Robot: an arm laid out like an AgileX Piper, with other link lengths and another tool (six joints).
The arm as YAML. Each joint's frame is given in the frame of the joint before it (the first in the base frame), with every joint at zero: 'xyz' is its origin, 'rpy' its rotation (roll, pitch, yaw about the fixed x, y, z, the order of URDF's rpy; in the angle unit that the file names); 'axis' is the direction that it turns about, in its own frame. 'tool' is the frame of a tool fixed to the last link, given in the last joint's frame.
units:
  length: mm
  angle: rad
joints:
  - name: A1
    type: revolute
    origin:
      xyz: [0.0, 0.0, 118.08]
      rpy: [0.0, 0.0, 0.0]
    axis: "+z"
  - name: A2
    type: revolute
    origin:
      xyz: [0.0, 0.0, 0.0]
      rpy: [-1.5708, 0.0, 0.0]
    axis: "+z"
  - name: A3
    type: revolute
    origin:
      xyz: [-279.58, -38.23, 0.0]
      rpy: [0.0, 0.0, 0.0]
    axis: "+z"
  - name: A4
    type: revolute
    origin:
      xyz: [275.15, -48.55, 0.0]
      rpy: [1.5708, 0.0, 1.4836]
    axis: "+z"
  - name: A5
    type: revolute
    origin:
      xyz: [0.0, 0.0, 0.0]
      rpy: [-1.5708, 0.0, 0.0]
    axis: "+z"
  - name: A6
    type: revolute
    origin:
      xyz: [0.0, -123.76, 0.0]
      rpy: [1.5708, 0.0, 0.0]
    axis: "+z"
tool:
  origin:
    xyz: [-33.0, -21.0, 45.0]
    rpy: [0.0, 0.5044, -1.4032]
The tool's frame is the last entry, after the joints.
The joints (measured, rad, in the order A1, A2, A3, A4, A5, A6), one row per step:
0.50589, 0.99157, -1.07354, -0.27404, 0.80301, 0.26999
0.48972, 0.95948, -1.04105, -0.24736, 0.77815, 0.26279
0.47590, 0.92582, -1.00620, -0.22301, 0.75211, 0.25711
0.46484, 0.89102, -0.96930, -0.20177, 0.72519, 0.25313
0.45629, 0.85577, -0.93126, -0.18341, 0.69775, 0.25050
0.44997, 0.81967, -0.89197, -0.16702, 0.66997, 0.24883
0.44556, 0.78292, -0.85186, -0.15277, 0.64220, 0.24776
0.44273, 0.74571, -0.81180, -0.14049, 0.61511, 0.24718
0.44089, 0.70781, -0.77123, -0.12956, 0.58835, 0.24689
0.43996, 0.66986, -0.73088, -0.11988, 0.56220, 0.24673
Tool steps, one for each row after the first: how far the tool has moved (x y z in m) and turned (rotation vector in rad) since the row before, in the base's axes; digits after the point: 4 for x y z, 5 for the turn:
-0.0053, -0.0043, -0.0018, 0.02769, -0.01033, -0.00134
-0.0057, -0.0039, -0.0022, 0.02700, -0.01206, -0.00067
-0.0060, -0.0035, -0.0026, 0.02558, -0.01353, 0.00015
-0.0061, -0.0030, -0.0030, 0.02403, -0.01466, 0.00097
-0.0063, -0.0027, -0.0034, 0.02305, -0.01545, 0.00191
-0.0064, -0.0024, -0.0037, 0.02158, -0.01621, 0.00270
-0.0064, -0.0022, -0.0039, 0.02021, -0.01685, 0.00323
-0.0065, -0.0021, -0.0042, 0.01922, -0.01726, 0.00350
-0.0064, -0.0020, -0.0044, 0.01812, -0.01748, 0.00379

